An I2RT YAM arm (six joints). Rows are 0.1 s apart.
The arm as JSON. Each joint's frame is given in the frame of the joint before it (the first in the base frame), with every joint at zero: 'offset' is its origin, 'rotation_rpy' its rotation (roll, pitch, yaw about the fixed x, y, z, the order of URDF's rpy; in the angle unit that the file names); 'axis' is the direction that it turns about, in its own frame. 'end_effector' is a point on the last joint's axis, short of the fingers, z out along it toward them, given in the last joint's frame.
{
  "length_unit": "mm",
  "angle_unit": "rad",
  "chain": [
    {
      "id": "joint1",
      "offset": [
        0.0,
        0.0,
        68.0
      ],
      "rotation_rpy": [
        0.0,
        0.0,
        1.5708
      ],
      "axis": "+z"
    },
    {
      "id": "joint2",
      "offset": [
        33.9,
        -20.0,
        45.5
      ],
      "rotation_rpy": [
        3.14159,
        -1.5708,
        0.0
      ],
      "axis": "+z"
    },
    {
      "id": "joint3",
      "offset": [
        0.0,
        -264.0,
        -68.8
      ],
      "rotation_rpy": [
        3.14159,
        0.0,
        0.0
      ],
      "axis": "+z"
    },
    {
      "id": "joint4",
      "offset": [
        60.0,
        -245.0,
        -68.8
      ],
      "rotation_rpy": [
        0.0,
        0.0,
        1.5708
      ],
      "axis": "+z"
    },
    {
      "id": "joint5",
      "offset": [
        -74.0,
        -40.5,
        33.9
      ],
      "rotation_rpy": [
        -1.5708,
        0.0,
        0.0
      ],
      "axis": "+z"
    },
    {
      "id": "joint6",
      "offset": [
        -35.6,
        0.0,
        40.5
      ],
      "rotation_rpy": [
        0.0,
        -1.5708,
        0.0
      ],
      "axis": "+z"
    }
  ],
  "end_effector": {
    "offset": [
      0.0,
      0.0,
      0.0
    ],
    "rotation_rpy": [
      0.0,
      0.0,
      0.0
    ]
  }
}
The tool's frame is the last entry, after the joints.
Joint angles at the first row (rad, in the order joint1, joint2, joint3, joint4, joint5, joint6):
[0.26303, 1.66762, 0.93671, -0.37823, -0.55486, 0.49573]
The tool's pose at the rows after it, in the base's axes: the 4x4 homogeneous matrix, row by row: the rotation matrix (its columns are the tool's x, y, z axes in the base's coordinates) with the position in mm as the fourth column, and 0 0 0 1 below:
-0.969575 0.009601 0.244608 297.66; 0.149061 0.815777 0.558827 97.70; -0.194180 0.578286 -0.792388 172.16; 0 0 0 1
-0.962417 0.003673 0.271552 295.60; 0.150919 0.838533 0.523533 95.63; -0.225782 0.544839 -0.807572 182.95; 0 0 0 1
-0.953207 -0.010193 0.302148 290.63; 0.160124 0.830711 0.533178 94.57; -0.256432 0.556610 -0.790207 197.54; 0 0 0 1
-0.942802 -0.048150 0.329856 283.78; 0.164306 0.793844 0.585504 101.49; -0.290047 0.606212 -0.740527 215.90; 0 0 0 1
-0.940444 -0.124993 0.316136 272.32; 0.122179 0.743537 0.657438 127.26; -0.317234 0.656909 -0.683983 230.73; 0 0 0 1
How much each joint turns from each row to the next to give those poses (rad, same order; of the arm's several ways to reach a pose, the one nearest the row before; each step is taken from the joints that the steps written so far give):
[0.00000, -0.02097, 0.01985, -0.05379, 0.05875, -0.02861]
[0.00000, -0.03242, 0.01337, -0.03625, 0.04616, -0.01183]
[0.00076, -0.05227, 0.00038, -0.01184, -0.00115, 0.00916]
[0.02441, -0.06027, -0.00079, 0.01911, -0.03547, 0.03776]
[0.09042, -0.04122, -0.00002, 0.04654, -0.03013, 0.05685]

